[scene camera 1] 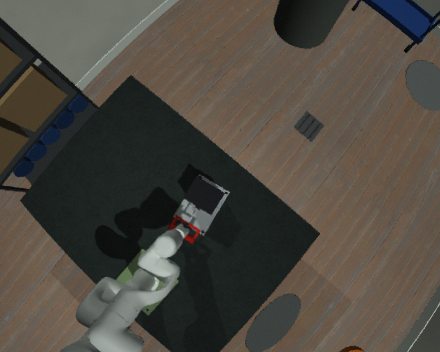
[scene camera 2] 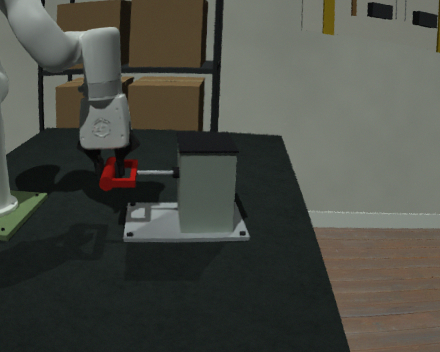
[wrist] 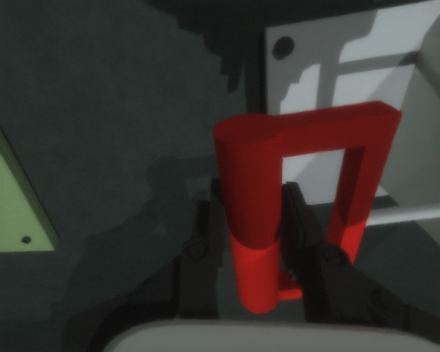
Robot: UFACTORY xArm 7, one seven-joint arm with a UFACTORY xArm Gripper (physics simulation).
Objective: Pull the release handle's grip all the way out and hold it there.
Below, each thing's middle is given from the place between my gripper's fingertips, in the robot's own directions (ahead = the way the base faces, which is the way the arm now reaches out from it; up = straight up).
Now: the white base plate (scene camera 2: pixel 145 222) 15 cm ahead of my hand, 1 cm to the right of it and 9 cm below it.
